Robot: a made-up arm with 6 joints.
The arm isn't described. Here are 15 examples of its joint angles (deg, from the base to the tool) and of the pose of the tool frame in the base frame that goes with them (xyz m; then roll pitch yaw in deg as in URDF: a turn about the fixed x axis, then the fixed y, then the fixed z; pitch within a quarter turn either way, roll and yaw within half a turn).
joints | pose
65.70 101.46 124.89 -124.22 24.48 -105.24 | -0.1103 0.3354 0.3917 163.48 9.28 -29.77
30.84 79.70 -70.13 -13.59 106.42 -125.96 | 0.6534 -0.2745 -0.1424 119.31 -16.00 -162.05
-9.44 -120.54 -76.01 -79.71 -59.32 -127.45 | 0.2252 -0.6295 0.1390 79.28 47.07 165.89
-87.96 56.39 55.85 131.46 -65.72 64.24 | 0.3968 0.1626 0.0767 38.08 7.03 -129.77
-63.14 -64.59 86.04 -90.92 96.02 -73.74 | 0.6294 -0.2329 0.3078 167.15 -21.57 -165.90
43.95 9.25 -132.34 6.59 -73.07 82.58 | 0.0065 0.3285 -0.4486 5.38 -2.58 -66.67
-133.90 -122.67 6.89 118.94 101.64 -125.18 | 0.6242 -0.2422 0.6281 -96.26 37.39 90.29
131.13 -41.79 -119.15 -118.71 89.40 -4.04 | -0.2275 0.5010 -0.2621 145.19 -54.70 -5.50
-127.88 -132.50 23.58 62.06 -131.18 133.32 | -0.2748 -0.0642 0.3206 -178.13 -33.09 -10.62
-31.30 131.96 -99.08 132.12 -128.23 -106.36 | 0.3268 -0.6680 0.0688 -78.51 47.42 58.54
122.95 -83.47 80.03 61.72 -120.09 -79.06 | -0.2788 0.2019 0.3040 -160.46 -7.56 -25.39
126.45 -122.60 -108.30 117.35 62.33 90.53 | -0.4625 0.4065 0.1451 11.00 20.08 6.88
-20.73 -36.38 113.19 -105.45 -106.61 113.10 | -0.2897 -0.3117 0.2103 85.29 8.62 49.04
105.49 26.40 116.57 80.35 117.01 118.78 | 0.0443 -0.3283 0.1635 -106.32 63.36 33.22
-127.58 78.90 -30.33 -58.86 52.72 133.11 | 0.4249 0.2372 0.5812 -124.55 39.22 176.33
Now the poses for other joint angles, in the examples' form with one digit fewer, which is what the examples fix.
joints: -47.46 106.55 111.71 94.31 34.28 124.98
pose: 0.273 0.378 0.322 28.2 41.3 -72.4
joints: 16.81 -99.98 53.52 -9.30 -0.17 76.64
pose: 0.253 0.295 0.153 128.5 9.4 -94.3
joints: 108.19 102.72 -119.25 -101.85 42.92 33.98
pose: 0.380 -0.164 -0.078 -64.2 -6.2 101.9
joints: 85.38 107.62 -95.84 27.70 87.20 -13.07
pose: 0.523 0.026 0.078 142.6 15.4 176.6
